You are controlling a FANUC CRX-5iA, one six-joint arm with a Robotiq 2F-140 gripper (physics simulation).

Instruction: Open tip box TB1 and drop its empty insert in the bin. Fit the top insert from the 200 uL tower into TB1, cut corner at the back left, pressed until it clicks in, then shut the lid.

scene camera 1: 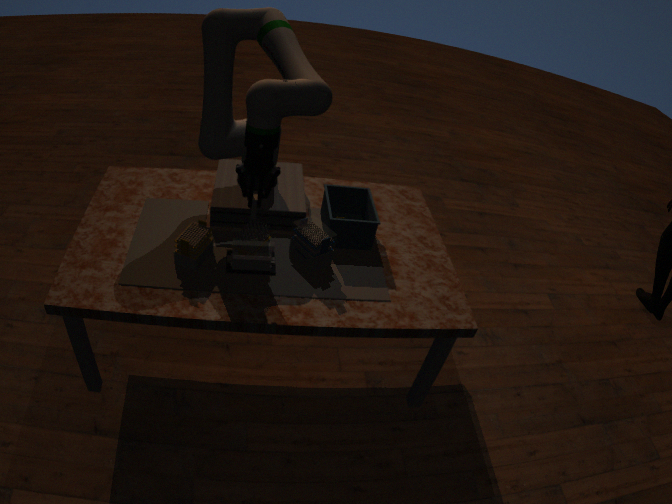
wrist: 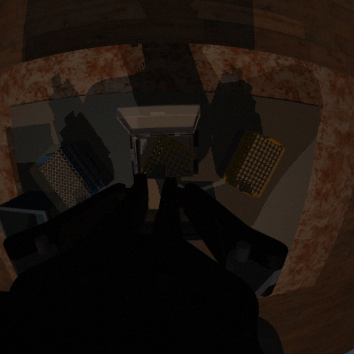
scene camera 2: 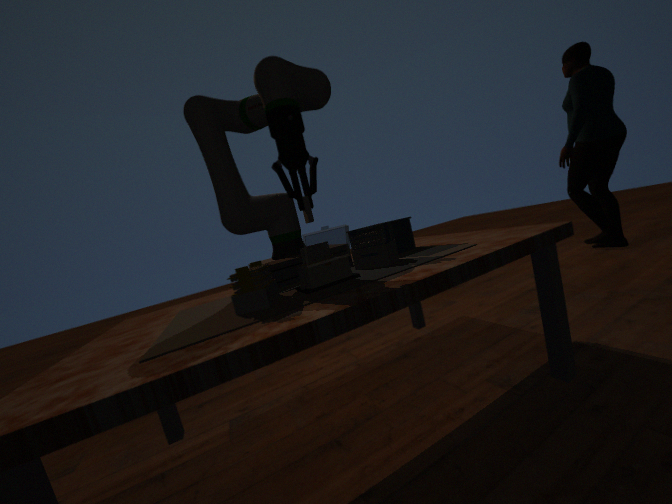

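Tip box TB1 (scene camera 1: 251, 264) (scene camera 2: 328, 272) stands on the mat. Its clear lid (scene camera 1: 251, 247) (scene camera 2: 337, 236) (wrist: 160, 120) stands open on the table's front side. A yellow insert with tips (wrist: 167, 156) lies over the box, turned askew to its walls; it also shows as a dark grid in scene camera 1 (scene camera 1: 255, 233). Whether it touches the box floor is too dark to tell. My gripper (scene camera 1: 254, 214) (scene camera 2: 308, 217) (wrist: 160, 174) is shut and empty, above and behind the box, apart from the insert. The yellow tower (scene camera 1: 193, 238) (scene camera 2: 252, 287) (wrist: 257, 164) stands left of TB1 in scene camera 1.
A blue-edged tip tower (scene camera 1: 313, 238) (scene camera 2: 374, 252) (wrist: 67, 177) stands right of TB1 in scene camera 1. The blue bin (scene camera 1: 358, 233) (scene camera 2: 402, 233) is at the back right, with a small yellowish thing inside. The arm's wooden base block (scene camera 1: 290, 189) is behind TB1.
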